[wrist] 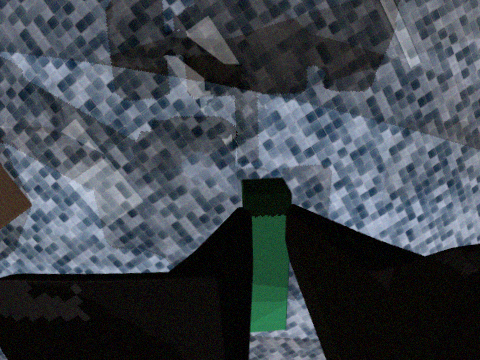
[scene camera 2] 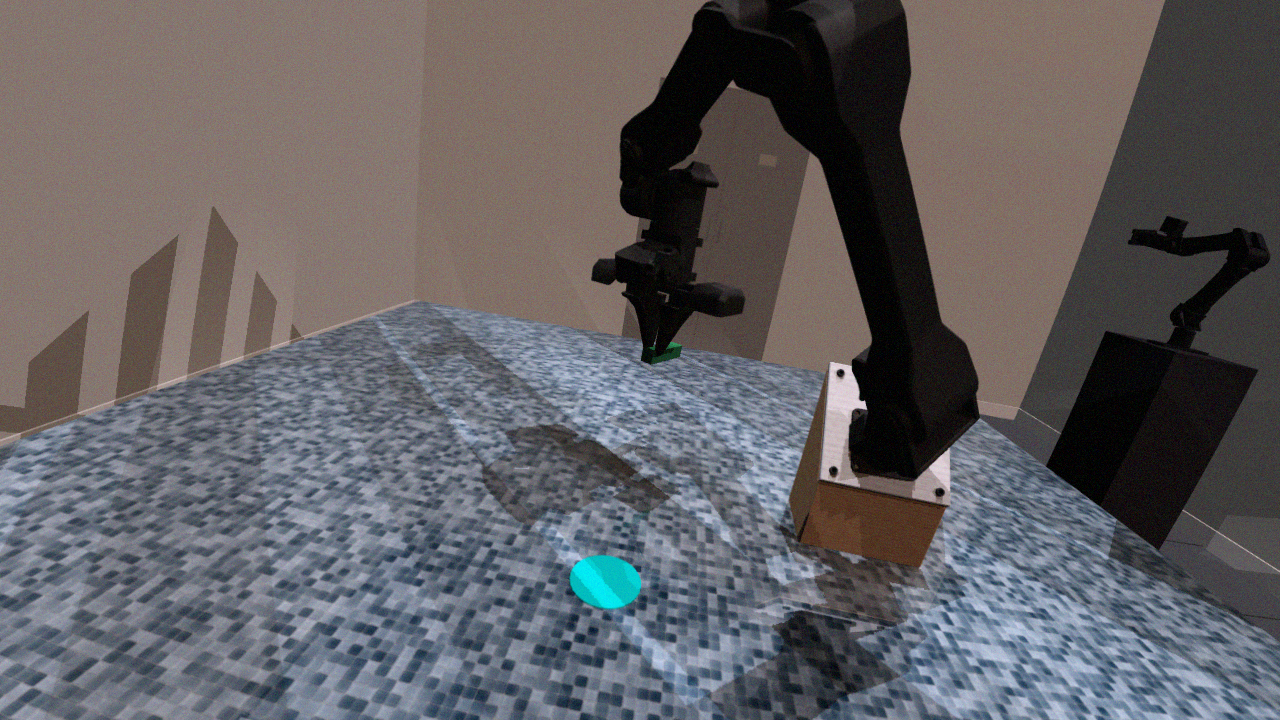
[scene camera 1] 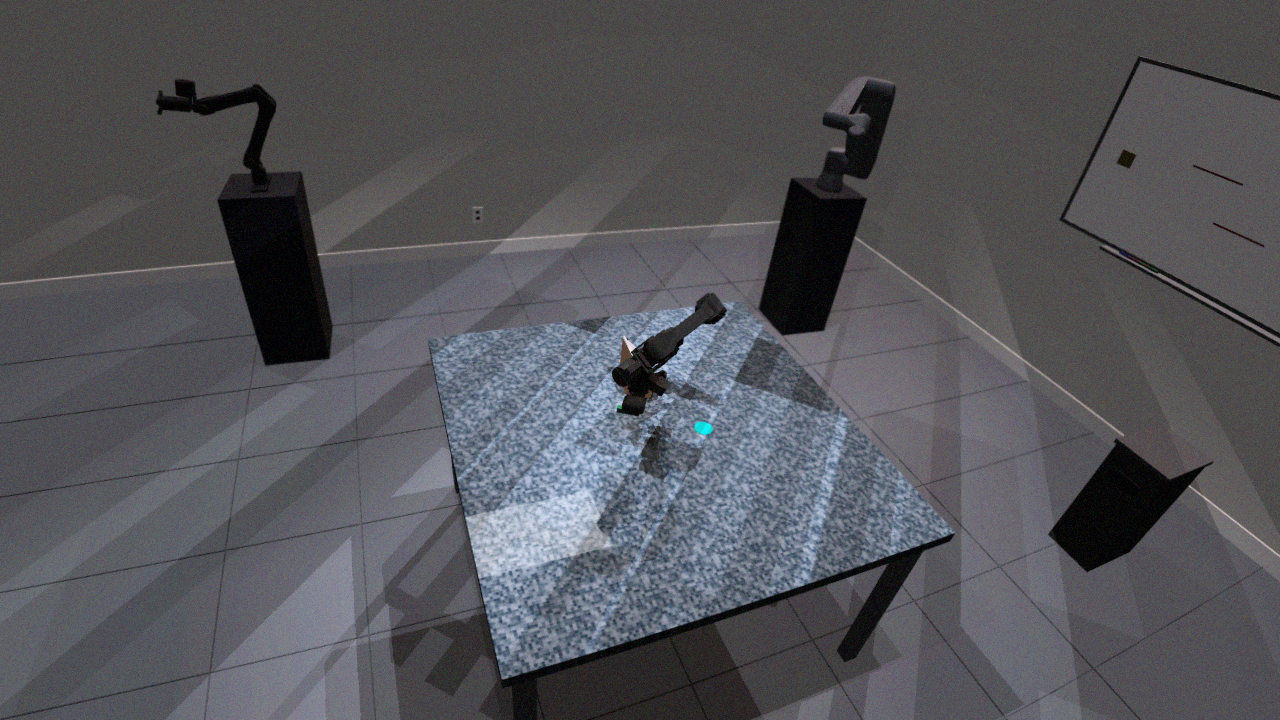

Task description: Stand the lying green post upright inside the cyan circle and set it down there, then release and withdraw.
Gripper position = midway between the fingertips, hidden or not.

My gripper (scene camera 2: 652,353) carries a green post (wrist: 267,200).
